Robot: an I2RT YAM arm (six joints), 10 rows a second.
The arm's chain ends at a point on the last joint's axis. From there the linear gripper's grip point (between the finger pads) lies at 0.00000 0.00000 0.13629 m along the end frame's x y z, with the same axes.
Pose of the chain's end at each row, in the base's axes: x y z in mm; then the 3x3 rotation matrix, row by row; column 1 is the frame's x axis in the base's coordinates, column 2 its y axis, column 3 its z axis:
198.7 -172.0 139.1; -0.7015 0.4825 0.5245; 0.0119 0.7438 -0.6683; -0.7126 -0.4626 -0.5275
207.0 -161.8 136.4; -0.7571 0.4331 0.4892; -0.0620 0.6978 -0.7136; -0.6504 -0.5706 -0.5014
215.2 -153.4 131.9; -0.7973 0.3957 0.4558; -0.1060 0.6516 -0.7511; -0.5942 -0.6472 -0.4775
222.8 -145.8 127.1; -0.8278 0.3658 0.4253; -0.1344 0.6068 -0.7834; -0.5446 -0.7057 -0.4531
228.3 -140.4 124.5; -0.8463 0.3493 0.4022; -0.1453 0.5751 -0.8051; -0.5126 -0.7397 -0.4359
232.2 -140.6 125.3; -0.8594 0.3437 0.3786; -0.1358 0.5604 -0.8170; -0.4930 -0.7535 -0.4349
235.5 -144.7 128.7; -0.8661 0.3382 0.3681; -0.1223 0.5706 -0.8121; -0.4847 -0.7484 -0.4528
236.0 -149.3 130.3; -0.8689 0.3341 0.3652; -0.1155 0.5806 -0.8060; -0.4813 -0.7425 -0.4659
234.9 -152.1 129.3; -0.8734 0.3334 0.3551; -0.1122 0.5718 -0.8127; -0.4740 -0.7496 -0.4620
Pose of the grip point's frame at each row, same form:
270.2 -263.1 67.2; -0.7015 0.4825 0.5245; 0.0119 0.7438 -0.6683; -0.7126 -0.4626 -0.5275
273.7 -259.1 68.1; -0.7571 0.4331 0.4892; -0.0620 0.6978 -0.7136; -0.6504 -0.5706 -0.5014
277.3 -255.8 66.8; -0.7973 0.3957 0.4558; -0.1060 0.6516 -0.7511; -0.5942 -0.6472 -0.4775
280.8 -252.6 65.3; -0.8278 0.3658 0.4253; -0.1344 0.6068 -0.7834; -0.5446 -0.7057 -0.4531
283.1 -250.1 65.1; -0.8463 0.3493 0.4022; -0.1453 0.5751 -0.8051; -0.5126 -0.7397 -0.4359
283.8 -251.9 66.0; -0.8594 0.3437 0.3786; -0.1358 0.5604 -0.8170; -0.4930 -0.7535 -0.4349
285.7 -255.4 67.0; -0.8661 0.3382 0.3681; -0.1223 0.5706 -0.8121; -0.4847 -0.7484 -0.4528
285.8 -259.1 66.8; -0.8689 0.3341 0.3652; -0.1155 0.5806 -0.8060; -0.4813 -0.7425 -0.4659
283.3 -262.9 66.3; -0.8734 0.3334 0.3551; -0.1122 0.5718 -0.8127; -0.4740 -0.7496 -0.4620

